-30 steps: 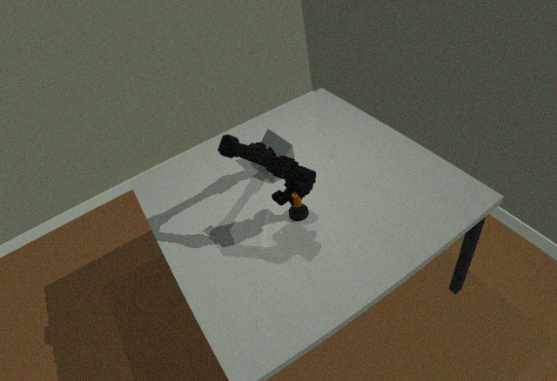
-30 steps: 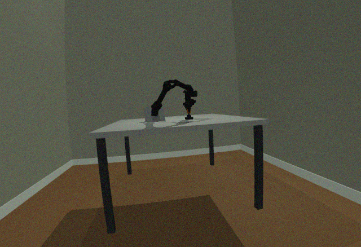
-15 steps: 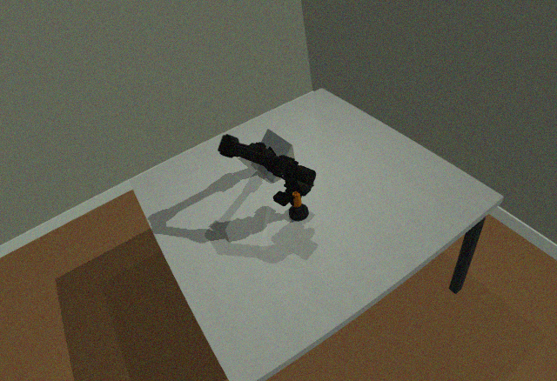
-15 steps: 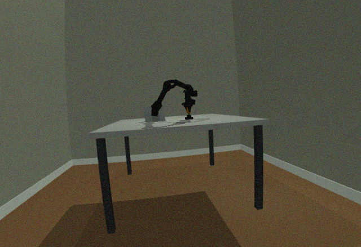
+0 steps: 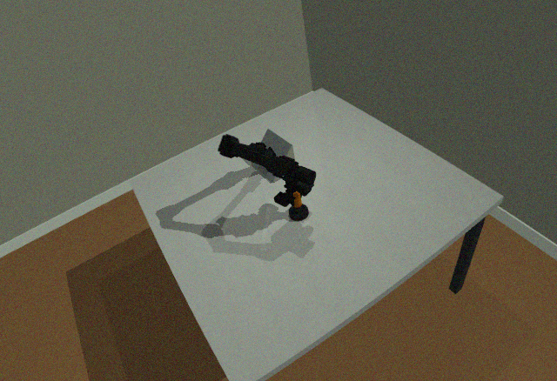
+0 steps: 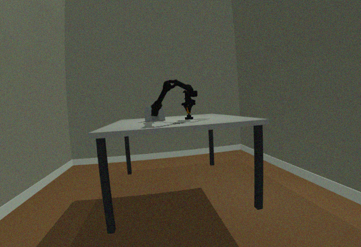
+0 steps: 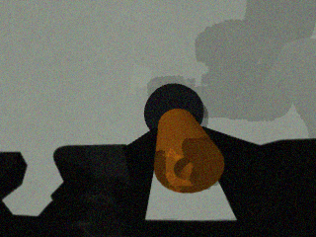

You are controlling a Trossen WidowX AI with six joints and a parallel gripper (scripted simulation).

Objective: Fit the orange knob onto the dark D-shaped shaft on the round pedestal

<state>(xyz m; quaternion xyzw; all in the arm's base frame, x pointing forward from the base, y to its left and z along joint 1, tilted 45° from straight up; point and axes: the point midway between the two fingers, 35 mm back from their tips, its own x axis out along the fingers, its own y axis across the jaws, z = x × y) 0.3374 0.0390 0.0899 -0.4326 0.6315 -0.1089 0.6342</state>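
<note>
Right now my gripper tip is 2 cm below the orange knob. From my gripper tip the other things lie so: dark round pedestal: 4 cm below.
</note>
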